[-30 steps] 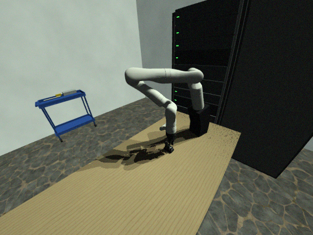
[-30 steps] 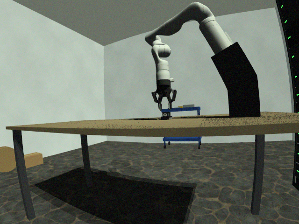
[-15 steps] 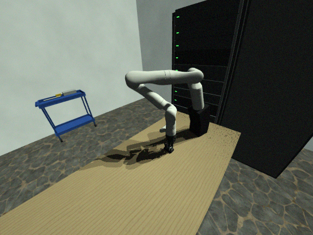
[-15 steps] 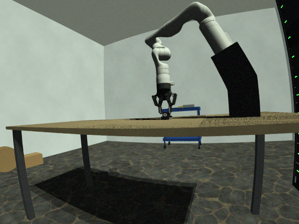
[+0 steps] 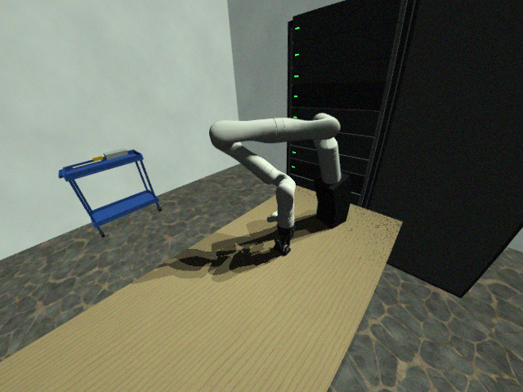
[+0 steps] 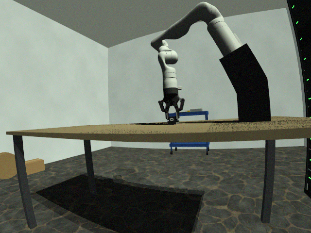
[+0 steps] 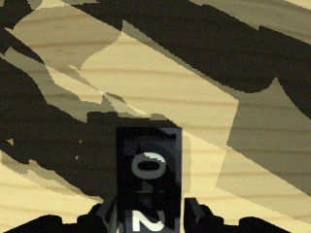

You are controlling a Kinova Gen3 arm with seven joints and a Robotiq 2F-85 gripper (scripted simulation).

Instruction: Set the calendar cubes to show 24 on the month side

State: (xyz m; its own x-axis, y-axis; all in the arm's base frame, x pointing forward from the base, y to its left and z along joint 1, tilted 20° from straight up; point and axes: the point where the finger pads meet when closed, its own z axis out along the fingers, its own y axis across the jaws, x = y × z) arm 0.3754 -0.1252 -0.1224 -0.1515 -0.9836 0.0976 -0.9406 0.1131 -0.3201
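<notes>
The black date cube is 10 mm below my hand. The rest, counted from my hand: black tray: 20 mm to the right, 30 mm below; black cube: 30 mm to the right, 10 mm below.
</notes>
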